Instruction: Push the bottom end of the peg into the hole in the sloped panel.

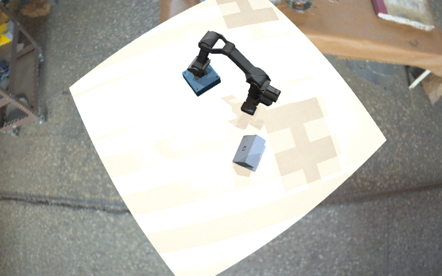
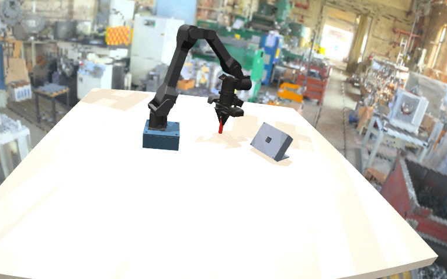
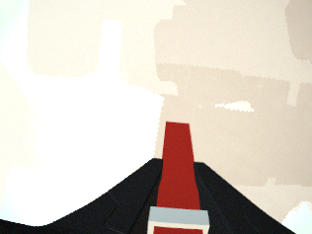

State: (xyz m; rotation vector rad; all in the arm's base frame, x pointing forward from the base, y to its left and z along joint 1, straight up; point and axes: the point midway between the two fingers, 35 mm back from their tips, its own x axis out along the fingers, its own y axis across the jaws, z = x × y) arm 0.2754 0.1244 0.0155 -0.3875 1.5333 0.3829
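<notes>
Right now the grey sloped panel is 170 mm ahead of my gripper tip, 160 mm to the right of it and 10 mm above it. Also, from my gripper tip: red square peg (20 mm above).
</notes>
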